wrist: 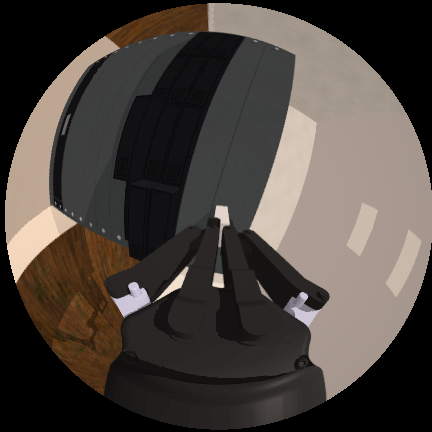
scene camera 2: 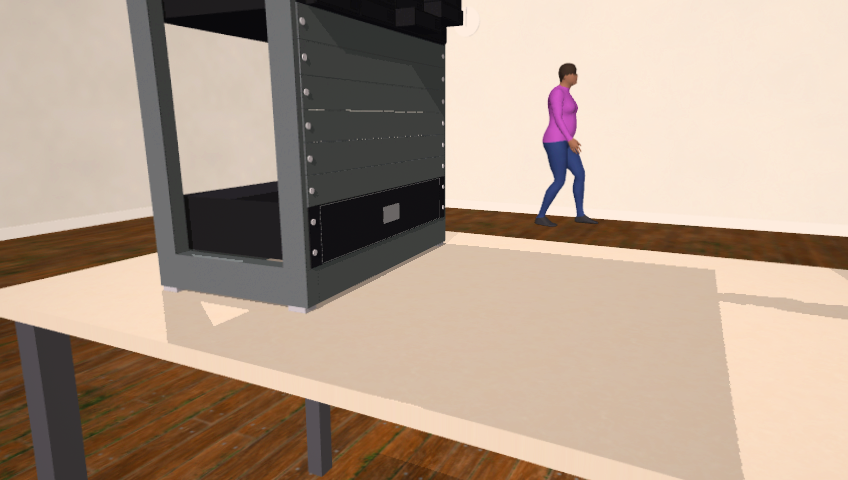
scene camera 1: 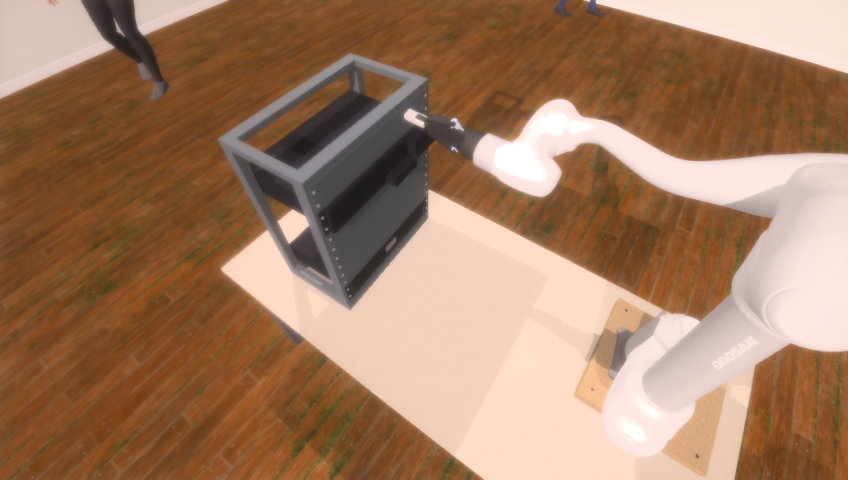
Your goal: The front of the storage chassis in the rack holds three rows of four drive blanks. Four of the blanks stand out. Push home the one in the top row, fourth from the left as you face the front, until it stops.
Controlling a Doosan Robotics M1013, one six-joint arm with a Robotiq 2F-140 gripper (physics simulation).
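Places are measured from the arm's base along level axes (x ahead, y left, z up), in metres.
Pixels of known places: gripper, fingertip midpoint: [wrist: 220, 214] [scene camera 1: 407, 113].
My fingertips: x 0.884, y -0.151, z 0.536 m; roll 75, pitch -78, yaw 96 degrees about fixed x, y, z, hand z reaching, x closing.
Note:
Behind a point stands the place of what it marks.
The black storage chassis [scene camera 1: 357, 208] @(x 0.900, y 0.117, z 0.402 m) [wrist: 192, 75] @(x 0.892, y 0.042, z 0.439 m) crosses the grey rack front; its underside and some protruding blanks also show at the top edge of scene camera 2. In the wrist view, the rack's top lies to the right and the fourth blank column is lowest. The top-row fourth blank [wrist: 162, 215] @(x 0.837, y -0.147, z 0.466 m) appears to stand out there, with a raised end edge. Another protruding blank [wrist: 131, 135] @(x 0.844, y -0.063, z 0.408 m) is in the bottom row. My gripper [scene camera 1: 414, 117] @(x 0.884, y -0.151, z 0.536 m) [wrist: 220, 214] @(x 0.884, y -0.151, z 0.536 m) is shut, its pale tips in front of the plain panel above the chassis's right end. Contact cannot be told.
The open-framed rack [scene camera 1: 261, 214] @(x 1.203, y 0.203, z 0.314 m) [scene camera 2: 291, 178] @(x 0.947, y 0.234, z 0.161 m) stands on a pale table [scene camera 1: 476, 333] @(x 0.505, y 0.118, z -0.034 m) [scene camera 2: 535, 356] @(x 0.601, y 0.282, z -0.034 m). A black lower unit [scene camera 2: 357, 228] @(x 0.912, y 0.101, z 0.068 m) has a small grey plate. The arm's base stands on a wooden board [scene camera 1: 708, 428] @(x -0.214, y 0.108, z -0.012 m). A person [scene camera 2: 562, 130] is beyond the table.

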